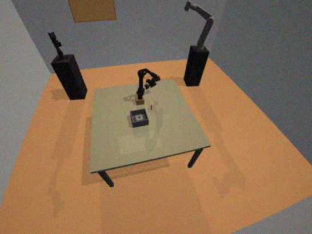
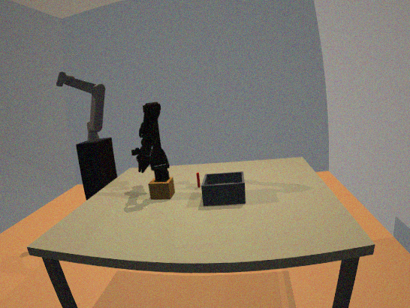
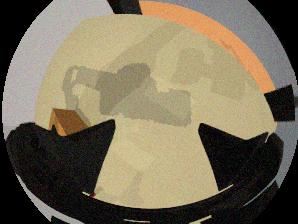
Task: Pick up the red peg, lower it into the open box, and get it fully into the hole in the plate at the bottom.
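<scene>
The red peg is 340 mm ahead of my gripper tip, 50 mm below it and 10 mm to the left of it. Round my gripper tip: plate (510 mm ahead, 150 mm to the right, 40 mm below); then dark box (510 mm ahead, 150 mm to the right, 60 mm below).
</scene>
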